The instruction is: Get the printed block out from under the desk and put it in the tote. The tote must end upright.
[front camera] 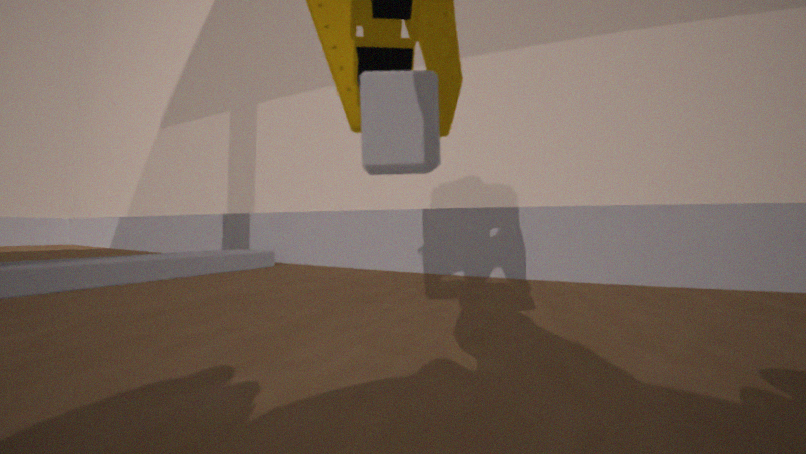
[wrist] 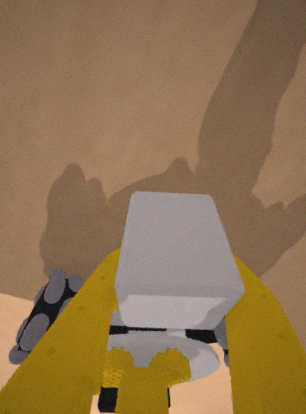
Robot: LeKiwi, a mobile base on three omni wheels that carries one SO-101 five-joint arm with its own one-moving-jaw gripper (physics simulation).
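Where they show: end effector, tool point: (front camera: pixel 363 121) (wrist: pixel 127 260); arm's base, origin of the base link: (wrist: pixel 143 355).
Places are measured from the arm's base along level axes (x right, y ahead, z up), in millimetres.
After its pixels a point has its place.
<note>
The printed block (front camera: pixel 394 121) {x -9, y 175, z 16 mm} (wrist: pixel 177 245) {x -10, y 204, z 27 mm} is light grey with rounded edges. My yellow gripper (front camera: pixel 401 133) {x -25, y 186, z 20 mm} (wrist: pixel 176 265) is shut on it, with one jaw pressed to each side. In the front camera view the block hangs in the upper middle, raised above the brown floor. In the wrist view it fills the space between the two jaws and hides part of what lies behind it. The tote and the desk itself do not show in either view.
A low grey bar (front camera: pixel 169 267) {x -286, y 378, z -75 mm} lies on the floor at the left. A beige wall (front camera: pixel 620 129) {x 237, y 401, z 89 mm} with a grey baseboard (front camera: pixel 648 242) {x 254, y 381, z -42 mm} stands behind. Shadows of the arm and base fall on the floor (front camera: pixel 315 332) {x -58, y 223, z -89 mm}. A base wheel (wrist: pixel 47 312) shows at the lower left in the wrist view.
</note>
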